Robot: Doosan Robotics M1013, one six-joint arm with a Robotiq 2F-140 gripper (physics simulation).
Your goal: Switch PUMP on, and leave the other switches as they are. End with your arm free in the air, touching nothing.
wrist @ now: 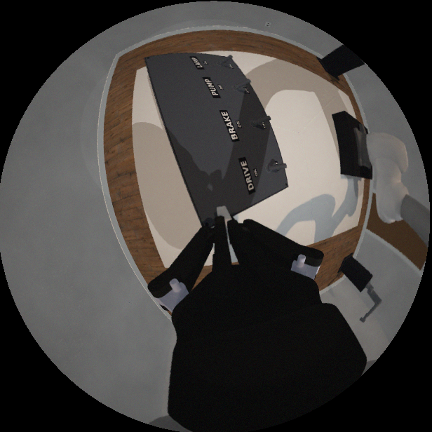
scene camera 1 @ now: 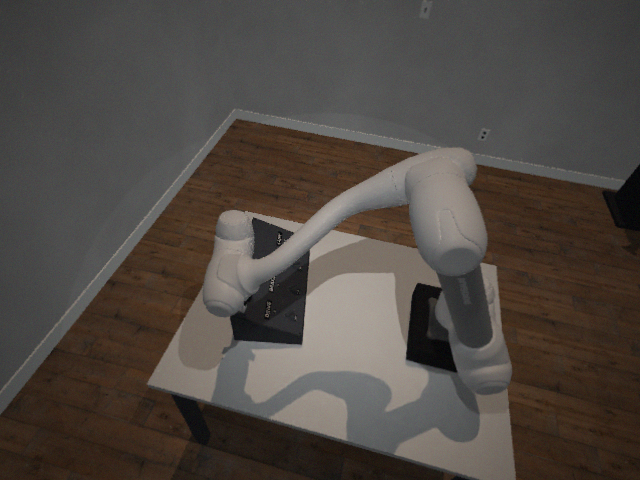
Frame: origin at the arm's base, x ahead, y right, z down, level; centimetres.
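Where they show: gripper, fingertip midpoint: [scene camera 1: 243, 309].
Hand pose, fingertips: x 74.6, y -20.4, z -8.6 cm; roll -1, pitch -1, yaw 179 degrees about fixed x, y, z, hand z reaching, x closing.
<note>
After its pixels a point has its place.
A dark sloped switch panel [scene camera 1: 267, 333] @(z 2.4, x 65.8, y -21.3 cm) [wrist: 175, 100] stands on the table. In the wrist view its labels run LAMP, PUMP [wrist: 211, 87], BRAKE and DRIVE. Beside them are the PUMP lever [wrist: 243, 87], LAMP lever [wrist: 227, 62], BRAKE lever [wrist: 262, 122] and DRIVE lever [wrist: 276, 166]. The levers point toward the panel's right edge, away from the labels; the PUMP lever's exact setting is too small to tell. My gripper [wrist: 221, 213] is shut and empty. Its tips appear over the panel's DRIVE end, apart from all levers. In the scene view the arm hides the PUMP switch and most of the gripper.
The white table [scene camera 1: 351, 310] @(z 9.2, x 37.7, y 1.4 cm) [wrist: 300, 115] carries the panel and the black base plate [scene camera 1: 421, 330] @(z 0.1, x 10.9, y -6.2 cm) [wrist: 347, 145] of my arm. My forearm [scene camera 1: 330, 214] @(z -60.5, x 47.8, y -19.3 cm) crosses above the panel. Walls stand beyond the table, and a dark object [scene camera 1: 628, 201] [wrist: 342, 61] stands on the floor.
</note>
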